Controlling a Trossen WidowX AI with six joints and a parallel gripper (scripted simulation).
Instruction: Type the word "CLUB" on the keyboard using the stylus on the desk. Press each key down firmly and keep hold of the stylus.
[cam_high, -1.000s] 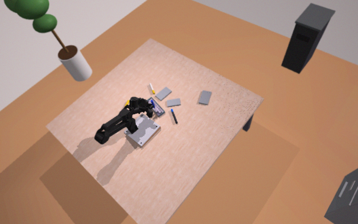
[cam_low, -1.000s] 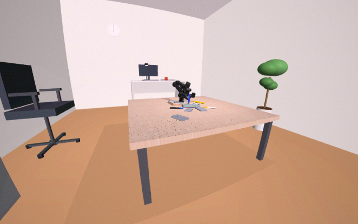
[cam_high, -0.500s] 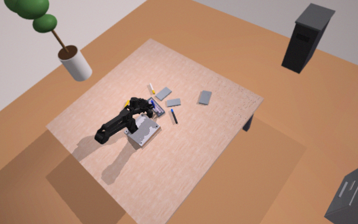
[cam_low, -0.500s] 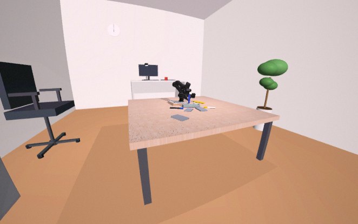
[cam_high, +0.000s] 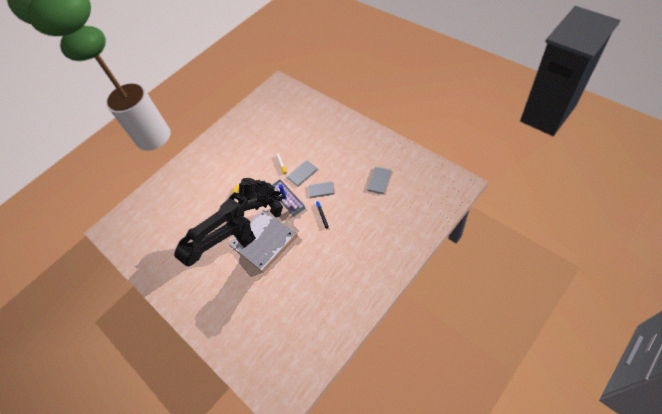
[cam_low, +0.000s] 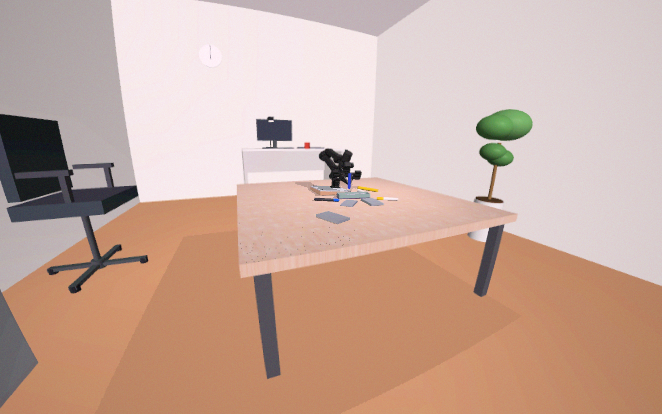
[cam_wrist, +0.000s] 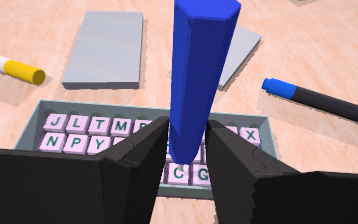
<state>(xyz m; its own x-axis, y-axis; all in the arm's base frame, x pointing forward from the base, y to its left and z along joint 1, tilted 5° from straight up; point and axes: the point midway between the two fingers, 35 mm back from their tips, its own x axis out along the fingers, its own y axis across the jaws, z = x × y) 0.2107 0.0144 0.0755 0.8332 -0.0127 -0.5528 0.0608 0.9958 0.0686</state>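
Right now my gripper tip is 70 mm above the c key. Also, from my gripper tip: thin metal tip (50 mm below); then blue stylus (20 mm below); then white cylinder (120 mm to the left, 90 mm behind, 70 mm below).
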